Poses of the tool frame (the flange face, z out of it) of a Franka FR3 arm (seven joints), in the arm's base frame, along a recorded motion.
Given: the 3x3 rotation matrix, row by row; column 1 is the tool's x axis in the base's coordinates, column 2 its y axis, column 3 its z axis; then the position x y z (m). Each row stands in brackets.
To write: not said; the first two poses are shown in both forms.
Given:
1: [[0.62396 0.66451 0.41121], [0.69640 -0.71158 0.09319], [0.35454 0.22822 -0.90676]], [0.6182 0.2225 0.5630]
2: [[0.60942 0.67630 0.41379], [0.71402 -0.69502 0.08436], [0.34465 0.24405 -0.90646]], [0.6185 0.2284 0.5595]
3: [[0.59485 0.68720 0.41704], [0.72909 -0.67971 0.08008], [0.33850 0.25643 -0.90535]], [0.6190 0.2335 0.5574]
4: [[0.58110 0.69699 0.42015], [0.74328 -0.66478 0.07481], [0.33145 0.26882 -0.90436]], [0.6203 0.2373 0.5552]
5: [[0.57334 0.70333 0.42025], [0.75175 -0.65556 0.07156], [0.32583 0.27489 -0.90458]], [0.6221 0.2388 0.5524]
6: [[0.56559 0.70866 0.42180], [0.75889 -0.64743 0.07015], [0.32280 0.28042 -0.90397]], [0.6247 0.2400 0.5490]
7: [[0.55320 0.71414 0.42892], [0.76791 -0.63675 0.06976], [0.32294 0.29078 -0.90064]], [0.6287 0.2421 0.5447]
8: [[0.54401 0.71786 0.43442], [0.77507 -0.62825 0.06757], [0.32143 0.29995 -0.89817]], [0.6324 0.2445 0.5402]
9: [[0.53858 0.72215 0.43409], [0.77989 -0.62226 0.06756], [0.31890 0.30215 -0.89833]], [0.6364 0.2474 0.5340]
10: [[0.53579 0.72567 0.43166], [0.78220 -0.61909 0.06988], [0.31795 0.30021 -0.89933]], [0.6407 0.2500 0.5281]
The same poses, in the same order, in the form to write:
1: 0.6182 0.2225 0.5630 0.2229 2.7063 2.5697
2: 0.6185 0.2284 0.5595 0.2011 2.7056 2.5254
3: 0.6190 0.2335 0.5574 0.1897 2.7030 2.4933
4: 0.6203 0.2373 0.5552 0.1762 2.7007 2.4602
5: 0.6221 0.2388 0.5524 0.1687 2.7012 2.4408
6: 0.6247 0.2400 0.5490 0.1648 2.6998 2.4263
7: 0.6287 0.2421 0.5447 0.1612 2.6920 2.4085
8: 0.6324 0.2445 0.5402 0.1543 2.6864 2.3908
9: 0.6364 0.2474 0.5340 0.1544 2.6868 2.3832
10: 0.6407 0.2500 0.5281 0.1605 2.6890 2.3849
